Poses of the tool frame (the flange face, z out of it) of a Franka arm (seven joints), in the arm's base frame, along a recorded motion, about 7 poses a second.
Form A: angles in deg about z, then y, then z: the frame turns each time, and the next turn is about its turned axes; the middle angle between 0 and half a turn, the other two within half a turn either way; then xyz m.
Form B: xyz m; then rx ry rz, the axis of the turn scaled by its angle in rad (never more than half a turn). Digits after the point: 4 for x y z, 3 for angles.
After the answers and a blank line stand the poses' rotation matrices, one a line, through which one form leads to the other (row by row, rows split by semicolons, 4 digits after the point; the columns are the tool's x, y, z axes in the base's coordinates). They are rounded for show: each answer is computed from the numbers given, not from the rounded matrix.
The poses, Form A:
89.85 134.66 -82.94 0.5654 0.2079 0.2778
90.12 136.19 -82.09 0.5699 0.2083 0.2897
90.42 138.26 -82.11 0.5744 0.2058 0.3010
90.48 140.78 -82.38 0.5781 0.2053 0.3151
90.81 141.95 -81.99 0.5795 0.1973 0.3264
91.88 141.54 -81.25 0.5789 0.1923 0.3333
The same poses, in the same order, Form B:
0.5654 0.2079 0.2778 -2.346 0.148 0.059
0.5699 0.2083 0.2897 -2.373 0.162 0.067
0.5744 0.2058 0.3010 -2.409 0.157 0.067
0.5781 0.2053 0.3151 -2.453 0.153 0.062
0.5795 0.1973 0.3264 -2.474 0.156 0.066
0.5789 0.1923 0.3333 -2.468 0.148 0.080

0.9922 -0.1247 0.0019; -0.0890 -0.6972 0.7113; -0.0874 -0.7059 -0.7029
0.9907 -0.1361 -0.0014; -0.0972 -0.7151 0.6923; -0.0953 -0.6857 -0.7216
0.9913 -0.1319 -0.0049; -0.0952 -0.7401 0.6657; -0.0914 -0.6594 -0.7462
0.9920 -0.1262 -0.0053; -0.0944 -0.7690 0.6323; -0.0838 -0.6267 -0.7747
0.9917 -0.1283 -0.0087; -0.0957 -0.7817 0.6163; -0.0859 -0.6103 -0.7875
0.9917 -0.1267 -0.0204; -0.0866 -0.7785 0.6216; -0.0946 -0.6147 -0.7830

